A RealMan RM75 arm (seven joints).
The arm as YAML. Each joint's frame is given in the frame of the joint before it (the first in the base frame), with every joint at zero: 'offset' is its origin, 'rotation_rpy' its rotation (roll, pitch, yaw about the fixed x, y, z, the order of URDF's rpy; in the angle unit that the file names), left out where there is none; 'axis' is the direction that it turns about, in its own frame. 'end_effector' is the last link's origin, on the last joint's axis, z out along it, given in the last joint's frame.
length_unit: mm
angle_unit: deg
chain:
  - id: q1
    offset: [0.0, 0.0, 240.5]
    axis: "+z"
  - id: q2
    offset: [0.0, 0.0, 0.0]
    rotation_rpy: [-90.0, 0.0, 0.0]
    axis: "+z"
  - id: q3
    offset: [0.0, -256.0, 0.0]
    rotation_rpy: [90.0, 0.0, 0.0]
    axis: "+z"
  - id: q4
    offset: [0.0, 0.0, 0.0]
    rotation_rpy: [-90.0, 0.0, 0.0]
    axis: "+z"
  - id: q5
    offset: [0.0, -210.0, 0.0]
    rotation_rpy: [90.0, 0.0, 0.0]
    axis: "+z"
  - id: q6
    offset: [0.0, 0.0, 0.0]
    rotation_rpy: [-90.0, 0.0, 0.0]
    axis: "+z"
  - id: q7
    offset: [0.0, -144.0, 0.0]
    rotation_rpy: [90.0, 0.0, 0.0]
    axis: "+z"
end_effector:
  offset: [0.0, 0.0, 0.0]
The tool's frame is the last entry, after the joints.
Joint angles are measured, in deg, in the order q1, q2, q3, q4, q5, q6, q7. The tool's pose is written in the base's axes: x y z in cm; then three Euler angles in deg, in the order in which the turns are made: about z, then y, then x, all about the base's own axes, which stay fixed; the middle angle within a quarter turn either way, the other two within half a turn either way. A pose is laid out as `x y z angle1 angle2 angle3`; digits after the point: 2 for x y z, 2 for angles.
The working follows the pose.
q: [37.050, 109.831, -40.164, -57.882, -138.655, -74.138, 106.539]
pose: 27.14 41.85 13.54 28.32 11.10 -140.02
Where each joint sits with the arm in this pose, in the base's axes (m; each line is computed from the numbers above, not from the rounded line before):
q1: 0.0000 0.0000 0.2405
q2: 0.0000 0.0000 0.2405
q3: 0.1922 0.1451 0.1537
q4: 0.1922 0.1451 0.1537
q5: 0.2437 0.3277 0.2436
q6: 0.2437 0.3277 0.2436
q7: 0.2714 0.4185 0.1354
the tool: 0.2714 0.4185 0.1354

